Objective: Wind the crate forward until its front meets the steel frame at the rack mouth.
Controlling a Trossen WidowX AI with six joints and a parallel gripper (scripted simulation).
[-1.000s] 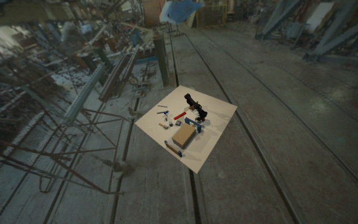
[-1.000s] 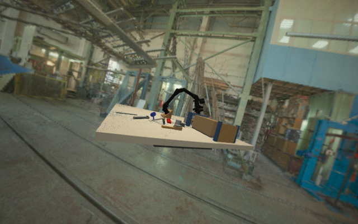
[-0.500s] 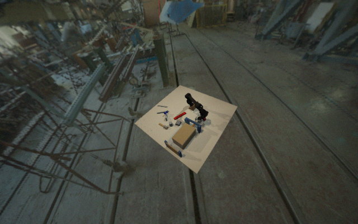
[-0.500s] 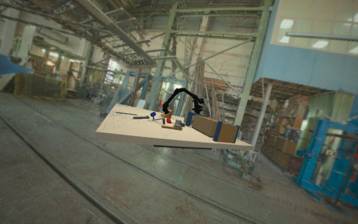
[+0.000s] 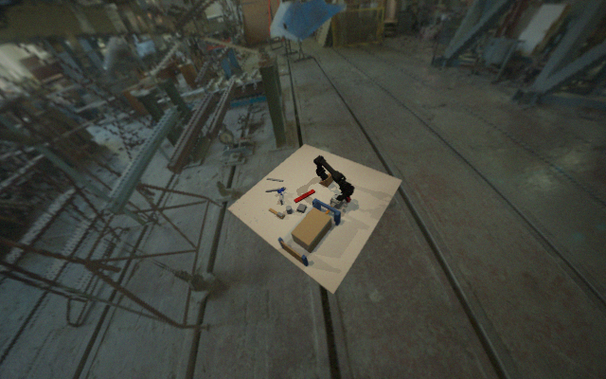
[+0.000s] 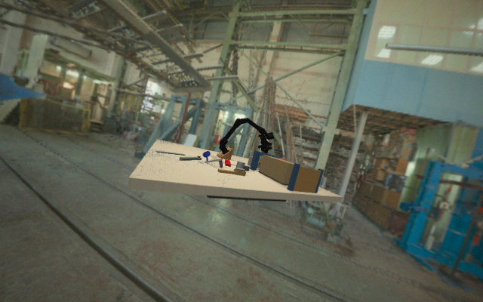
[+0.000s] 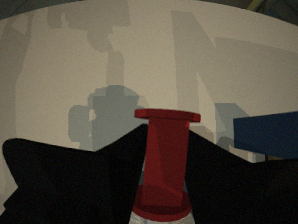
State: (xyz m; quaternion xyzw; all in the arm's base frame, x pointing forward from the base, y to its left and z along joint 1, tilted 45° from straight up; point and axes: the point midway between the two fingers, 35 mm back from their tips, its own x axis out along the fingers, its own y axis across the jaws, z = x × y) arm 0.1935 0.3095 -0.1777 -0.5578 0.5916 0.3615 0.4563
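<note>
Now: the winch handle 50 mm to the right of my gripper tip and 30 mm below it. The rest, counted from my gripper tip: red knob 20 mm to the right; blue steel frame 160 mm ahead, 120 mm to the right, 30 mm below; grey winch 20 mm behind, 120 mm to the right, 100 mm below.
</note>
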